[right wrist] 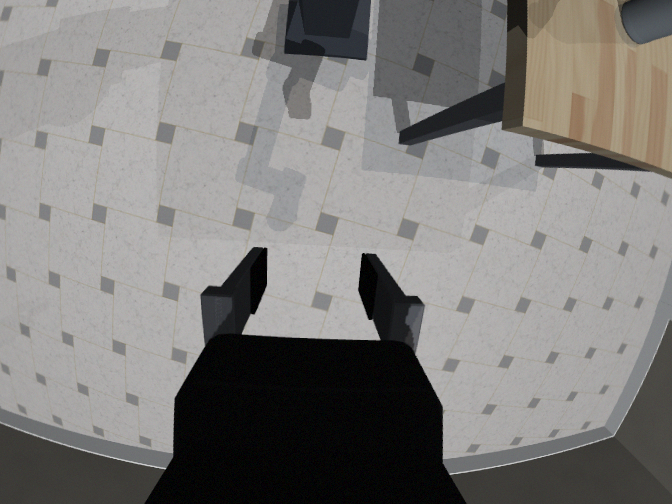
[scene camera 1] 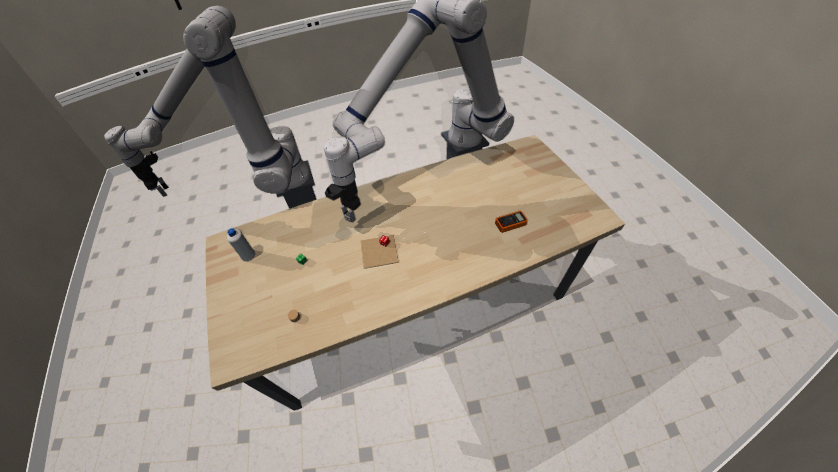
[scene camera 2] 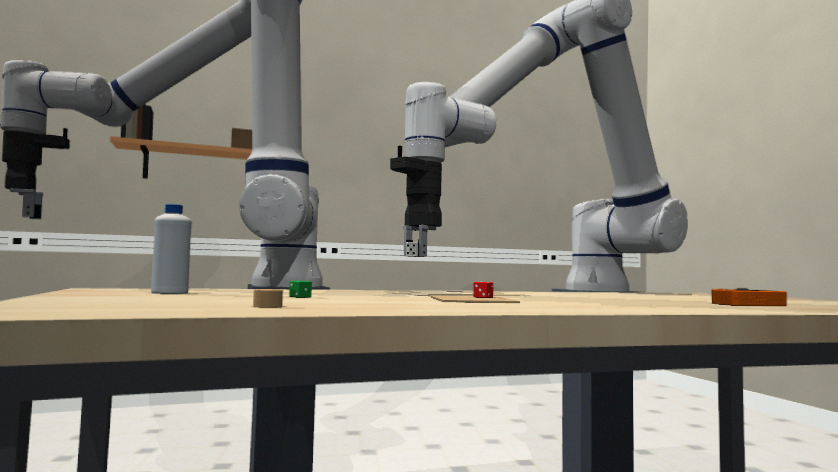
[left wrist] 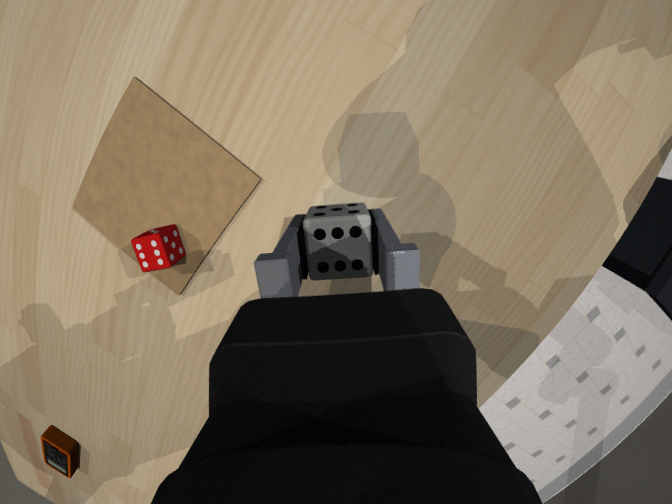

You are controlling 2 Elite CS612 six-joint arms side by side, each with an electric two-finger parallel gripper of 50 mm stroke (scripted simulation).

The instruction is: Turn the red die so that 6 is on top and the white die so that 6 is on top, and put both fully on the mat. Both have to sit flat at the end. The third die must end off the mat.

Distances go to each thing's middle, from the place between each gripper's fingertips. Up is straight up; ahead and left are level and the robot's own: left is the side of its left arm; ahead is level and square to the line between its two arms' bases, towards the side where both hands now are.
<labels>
Right now my left hand [scene camera 2: 415, 256] is 14 cm short of the brown mat [scene camera 1: 374, 254], 8 cm to the right of it and 10 cm above it. The rest, counted from my left hand: red die [left wrist: 160, 248] 11 cm ahead, 11 cm to the left, 8 cm below; then orange multimeter [scene camera 2: 741, 296] 18 cm ahead, 66 cm to the left, 8 cm below; then grey bottle [scene camera 2: 172, 235] 2 cm behind, 48 cm to the right, 2 cm below.
My right gripper [scene camera 2: 31, 217] is now 390 mm short of the grey bottle, 370 mm to the right of it and 90 mm above it. From my right hand the other things lie so: red die (960 mm to the left, 520 mm ahead, 160 mm below); brown mat (930 mm to the left, 550 mm ahead, 170 mm below).
</labels>
